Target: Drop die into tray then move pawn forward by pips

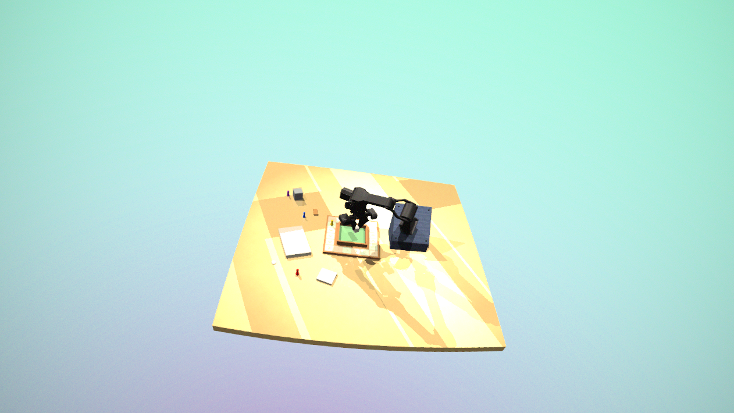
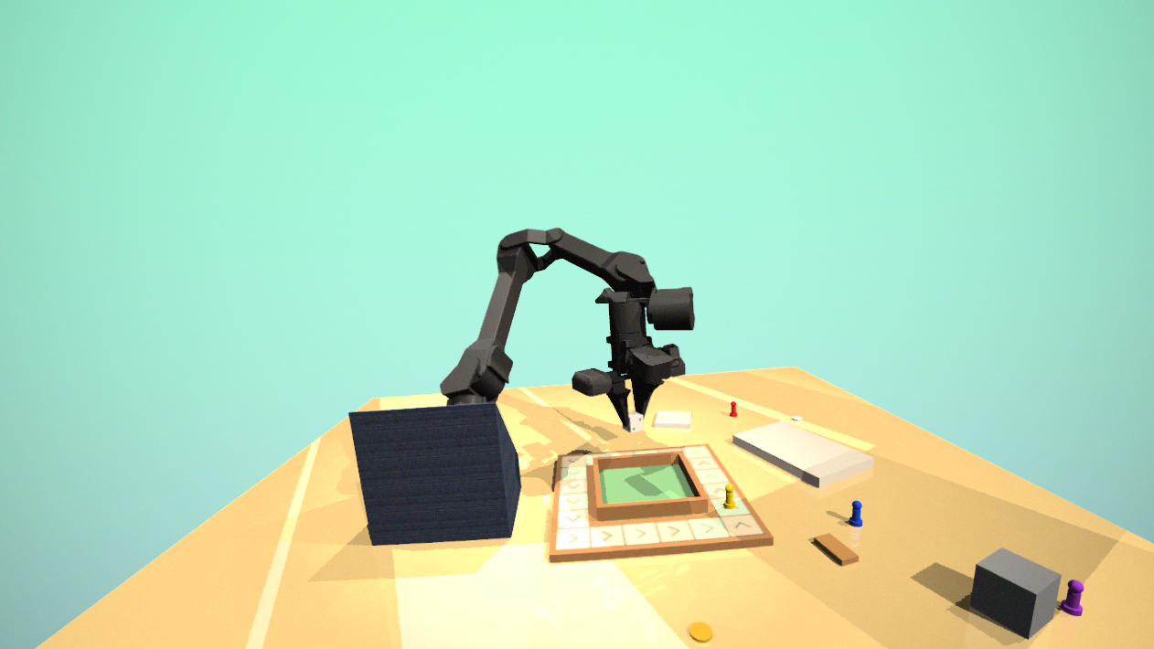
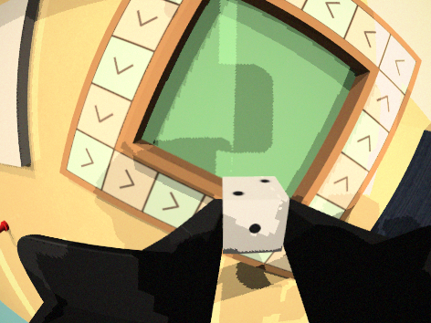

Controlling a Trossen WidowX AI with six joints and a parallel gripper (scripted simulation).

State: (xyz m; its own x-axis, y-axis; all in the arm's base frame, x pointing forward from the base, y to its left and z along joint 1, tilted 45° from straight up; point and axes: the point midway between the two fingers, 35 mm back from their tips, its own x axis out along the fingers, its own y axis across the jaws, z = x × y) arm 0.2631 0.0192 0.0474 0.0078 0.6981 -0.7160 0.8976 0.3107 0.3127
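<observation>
Now: the yellow pawn 120 mm ahead of my gripper tip, 120 mm to the right of it and 70 mm below it. From my gripper tip the other things lie so: white slab (300 mm ahead, 40 mm to the left, 90 mm below); then white die (right at my gripper tip); then green dice tray (10 mm ahead, 50 mm to the right, 90 mm below).
</observation>
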